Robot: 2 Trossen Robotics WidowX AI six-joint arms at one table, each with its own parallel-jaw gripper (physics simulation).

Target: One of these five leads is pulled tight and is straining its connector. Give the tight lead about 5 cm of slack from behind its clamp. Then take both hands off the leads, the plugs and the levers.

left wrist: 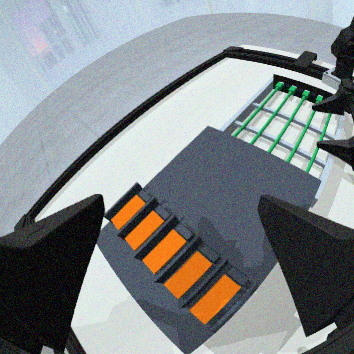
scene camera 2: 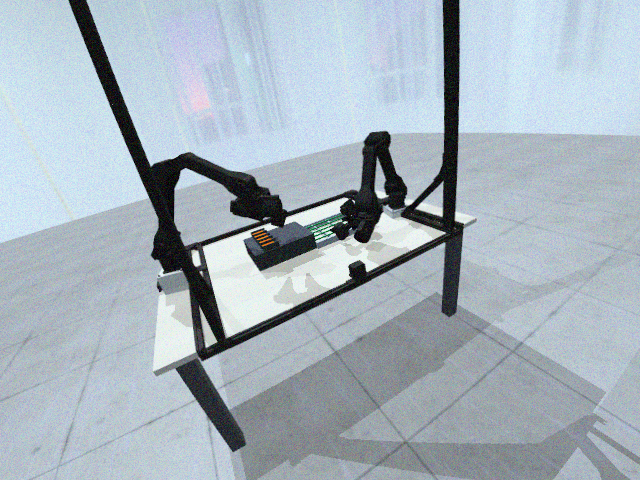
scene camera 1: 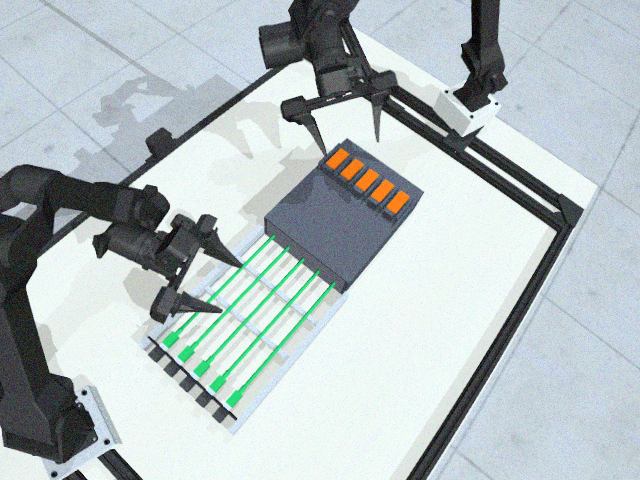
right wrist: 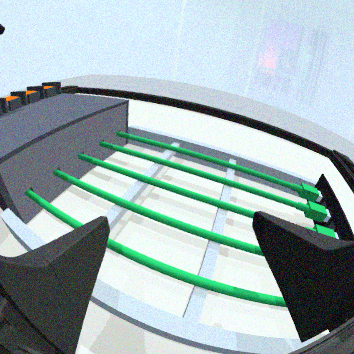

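Seen in the pictures: left gripper, fingertip midpoint: (left wrist: 184,203) (scene camera 1: 351,149); right gripper, fingertip midpoint: (left wrist: 314,124) (scene camera 2: 336,224) (scene camera 1: 232,288) (right wrist: 182,222); left arm's base, link origin: (scene camera 2: 173,267) (scene camera 1: 471,98); right arm's base, link origin: (left wrist: 342,75) (scene camera 2: 397,206) (scene camera 1: 69,432).
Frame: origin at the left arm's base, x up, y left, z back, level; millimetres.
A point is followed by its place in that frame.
Note:
Several green leads (scene camera 1: 310,311) @(x -50, y 195, z -555 mm) (right wrist: 150,264) @(x -50, y 72, z -645 mm) run side by side from the dark clamp housing (scene camera 1: 330,222) @(x -11, y 87, z -444 mm) (scene camera 2: 289,240) @(x -10, y 8, z -439 mm) (left wrist: 225,175) @(x -10, y 101, z -446 mm) to green plugs (scene camera 1: 201,367) @(x -47, y 178, z -751 mm) (left wrist: 292,90) @(x -48, y 206, z -735 mm) (right wrist: 309,191) @(x -48, y 239, z -731 mm). All look nearly straight; I cannot tell which is tight. Orange levers (scene camera 1: 367,179) @(x 5, y 56, z -340 mm) (left wrist: 164,250) @(x 5, y 56, z -342 mm) sit in a row on the housing's far end and look alike. My left gripper (scene camera 1: 351,147) @(x 98, y 36, z -381 mm) (left wrist: 184,203) @(x 98, y 36, z -381 mm) is open and empty above the lever end. My right gripper (scene camera 1: 231,288) @(x -32, y 96, z -647 mm) (left wrist: 314,124) @(x -32, y 96, z -647 mm) (right wrist: 182,222) @(x -32, y 96, z -647 mm) is open above the two leftmost leads in scene camera 1, with nothing held; its fingers hide some plugs in its wrist view.
A pale frame with two crossbars (scene camera 1: 250,328) @(x -56, y 164, z -654 mm) lies under the leads. A black connector strip (scene camera 1: 191,377) @(x -32, y 186, z -770 mm) stands at the plug end. Dark rails (scene camera 1: 496,346) @(x -56, y 425, z -316 mm) (scene camera 2: 289,316) @(x -87, y -325, z -387 mm) edge the white table (scene camera 1: 444,320) @(x -76, y 337, z -355 mm). A small black block (scene camera 1: 160,143) @(x -30, y -238, z -621 mm) (scene camera 2: 357,270) @(x -37, y -266, z -615 mm) sits on one rail.

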